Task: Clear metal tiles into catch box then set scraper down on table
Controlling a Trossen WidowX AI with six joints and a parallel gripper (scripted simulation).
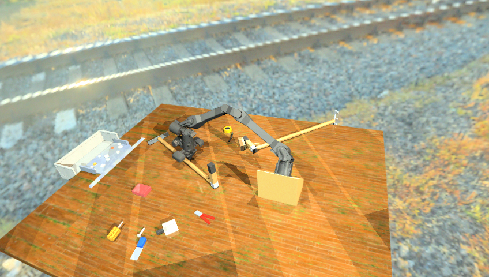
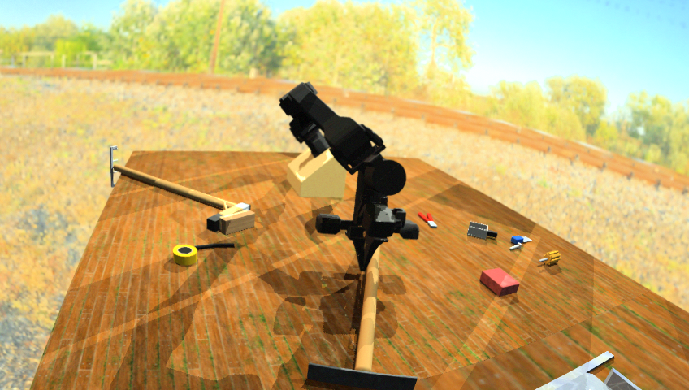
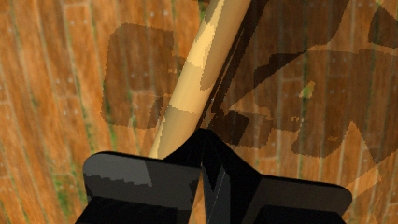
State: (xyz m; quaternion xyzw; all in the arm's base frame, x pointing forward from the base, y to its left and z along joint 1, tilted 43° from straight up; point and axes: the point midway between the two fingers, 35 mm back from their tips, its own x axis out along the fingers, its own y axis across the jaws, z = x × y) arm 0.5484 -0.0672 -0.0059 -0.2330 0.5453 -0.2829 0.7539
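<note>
The long scraper lies 3 cm ahead of my gripper tip, 1 cm to the left of it and 5 cm above it. From my gripper tip the other things lie so: red block 9 cm ahead, 28 cm to the left; then wooden block 22 cm behind, 22 cm to the right, 1 cm above; then yellow tape roll 6 cm behind, 34 cm to the right.
</note>
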